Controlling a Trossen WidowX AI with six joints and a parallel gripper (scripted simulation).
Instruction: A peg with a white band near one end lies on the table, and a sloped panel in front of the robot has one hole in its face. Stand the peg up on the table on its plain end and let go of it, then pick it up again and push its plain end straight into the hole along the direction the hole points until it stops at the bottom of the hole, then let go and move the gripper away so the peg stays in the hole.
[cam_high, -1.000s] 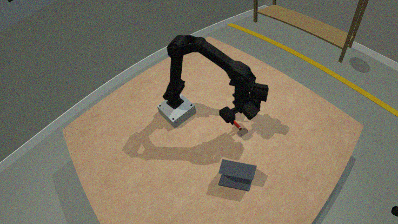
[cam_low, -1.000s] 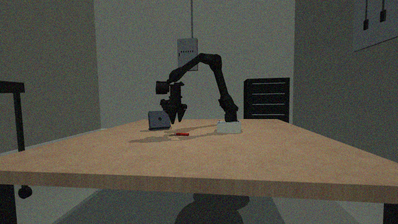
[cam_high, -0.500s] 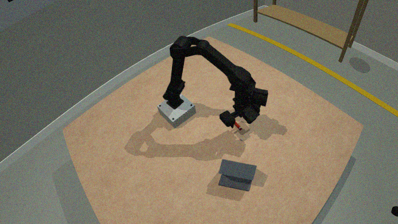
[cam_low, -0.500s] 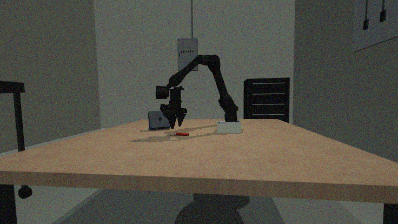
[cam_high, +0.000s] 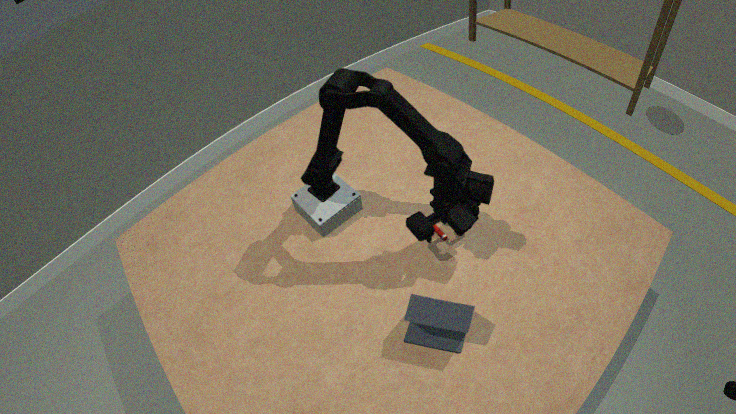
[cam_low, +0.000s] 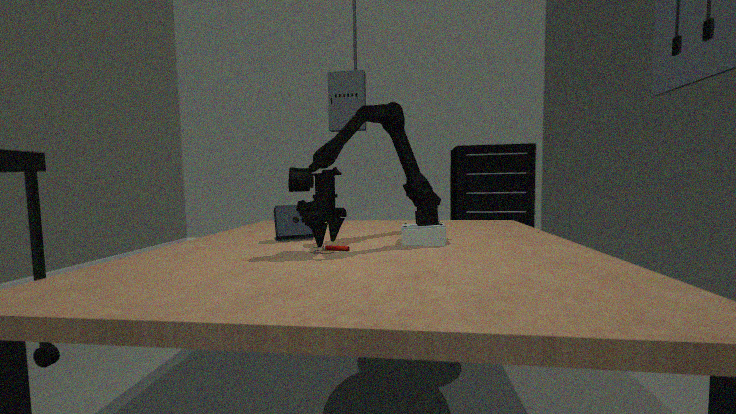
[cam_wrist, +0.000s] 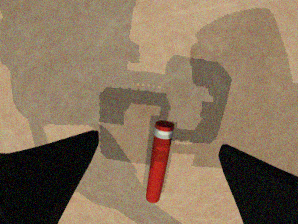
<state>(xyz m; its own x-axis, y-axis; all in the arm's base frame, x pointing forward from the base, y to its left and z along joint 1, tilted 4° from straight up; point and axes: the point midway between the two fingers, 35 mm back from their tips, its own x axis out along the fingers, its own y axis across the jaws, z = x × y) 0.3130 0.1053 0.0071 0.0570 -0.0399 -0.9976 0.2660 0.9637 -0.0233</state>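
Right now my gripper tip is 10 mm past the red peg and 10 mm above it. The rest, counted from my gripper tip: grey sloped panel: 140 mm ahead, 200 mm to the right, 40 mm above.
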